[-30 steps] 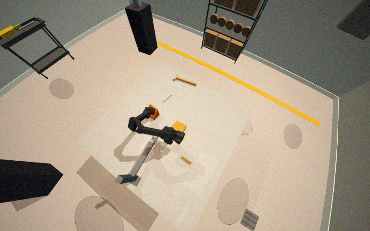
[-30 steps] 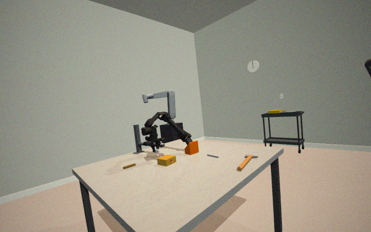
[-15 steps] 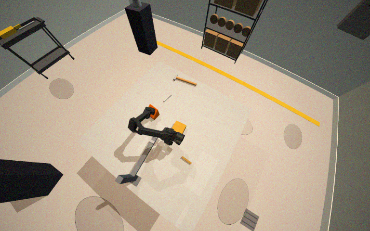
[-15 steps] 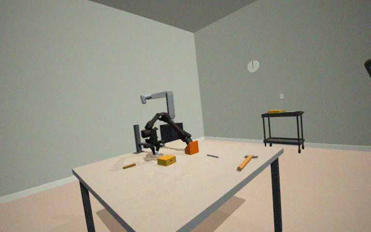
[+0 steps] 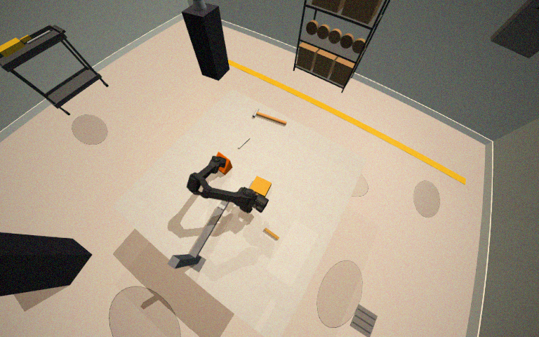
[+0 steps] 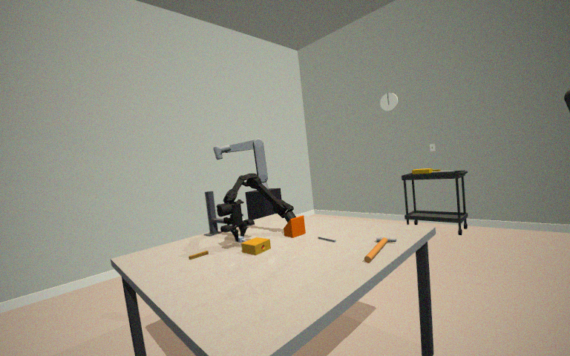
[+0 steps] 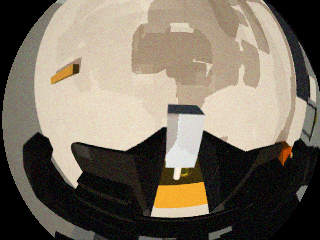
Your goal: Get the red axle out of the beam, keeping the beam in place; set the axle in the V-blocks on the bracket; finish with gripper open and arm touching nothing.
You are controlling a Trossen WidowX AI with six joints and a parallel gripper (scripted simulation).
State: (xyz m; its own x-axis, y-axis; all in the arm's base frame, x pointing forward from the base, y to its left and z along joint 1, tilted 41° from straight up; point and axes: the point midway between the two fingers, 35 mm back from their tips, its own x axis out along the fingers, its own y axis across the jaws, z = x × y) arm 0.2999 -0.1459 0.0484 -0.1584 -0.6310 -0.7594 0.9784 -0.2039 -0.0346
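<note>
The yellow beam lies 120 mm to the left of my gripper tip and 10 mm below it. Also, from my gripper tip: short wooden stick (190 mm ahead, 110 mm to the right, 30 mm below).
</note>
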